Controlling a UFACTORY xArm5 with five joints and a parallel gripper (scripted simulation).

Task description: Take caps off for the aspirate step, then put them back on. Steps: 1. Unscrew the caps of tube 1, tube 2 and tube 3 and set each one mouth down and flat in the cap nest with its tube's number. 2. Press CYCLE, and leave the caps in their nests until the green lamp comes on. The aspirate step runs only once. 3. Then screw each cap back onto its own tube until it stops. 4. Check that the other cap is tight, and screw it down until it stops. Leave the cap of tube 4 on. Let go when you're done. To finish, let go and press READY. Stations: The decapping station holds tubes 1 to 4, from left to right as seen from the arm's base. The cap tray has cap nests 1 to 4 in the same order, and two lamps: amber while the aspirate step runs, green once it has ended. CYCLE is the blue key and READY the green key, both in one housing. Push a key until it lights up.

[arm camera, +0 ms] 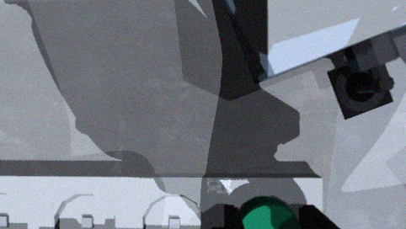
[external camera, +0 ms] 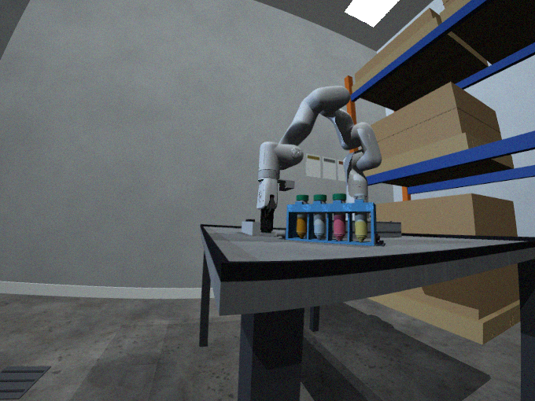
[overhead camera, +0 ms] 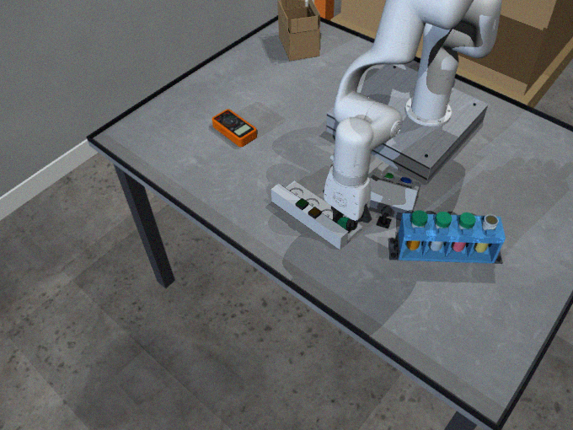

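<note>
Right now my hand is 20 cm to the right of the threaded neck, 8 cm below it and 8 cm past it. Round my hand: green key 16 cm behind, 3 cm above, 2 cm to the left; blue key 17 cm behind, 6 cm to the left, 3 cm above; key housing 15 cm behind, 4 cm to the left, 2 cm above.
</note>
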